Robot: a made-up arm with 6 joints.
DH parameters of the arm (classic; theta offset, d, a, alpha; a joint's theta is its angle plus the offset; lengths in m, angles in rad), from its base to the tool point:
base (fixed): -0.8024 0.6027 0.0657 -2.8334
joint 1: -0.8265 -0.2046 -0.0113 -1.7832
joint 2: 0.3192 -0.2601 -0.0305 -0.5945
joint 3: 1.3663 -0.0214 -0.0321 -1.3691
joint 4: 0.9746 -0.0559 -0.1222 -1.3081
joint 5: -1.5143 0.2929 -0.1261 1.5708
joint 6: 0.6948 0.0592 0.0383 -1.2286
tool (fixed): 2.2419 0.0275 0 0
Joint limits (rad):
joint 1: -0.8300..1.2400
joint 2: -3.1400..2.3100
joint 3: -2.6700..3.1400
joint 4: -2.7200..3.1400
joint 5: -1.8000..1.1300
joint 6: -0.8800..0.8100
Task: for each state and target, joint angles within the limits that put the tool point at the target. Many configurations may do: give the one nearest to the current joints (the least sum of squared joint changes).
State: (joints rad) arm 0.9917 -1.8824 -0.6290 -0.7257 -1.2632 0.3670
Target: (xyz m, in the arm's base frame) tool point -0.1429 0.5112 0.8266
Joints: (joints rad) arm 0.3365 -1.6804 -0.6373 -0.8664 -1.0293 0.3931
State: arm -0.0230 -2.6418 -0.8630 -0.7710 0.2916 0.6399
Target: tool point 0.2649 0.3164 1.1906
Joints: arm 0.0388 -3.1400 -1.1967 -0.5545 0.4297 0.5794
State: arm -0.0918 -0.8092 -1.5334 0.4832 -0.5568 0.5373
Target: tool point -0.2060 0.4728 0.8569
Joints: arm 0.4960 -0.6319 -1.6638 0.0456 -0.7430 0.5609
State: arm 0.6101 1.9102 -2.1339 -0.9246 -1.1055 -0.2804
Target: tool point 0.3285 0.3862 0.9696
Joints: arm 0.3621 1.9323 -2.1391 -1.2218 -1.3218 -0.3213
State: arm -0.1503 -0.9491 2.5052 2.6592 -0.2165 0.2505
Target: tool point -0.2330 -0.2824 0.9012
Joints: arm -0.8242 -0.9375 2.6941 2.5433 -0.1104 0.2834
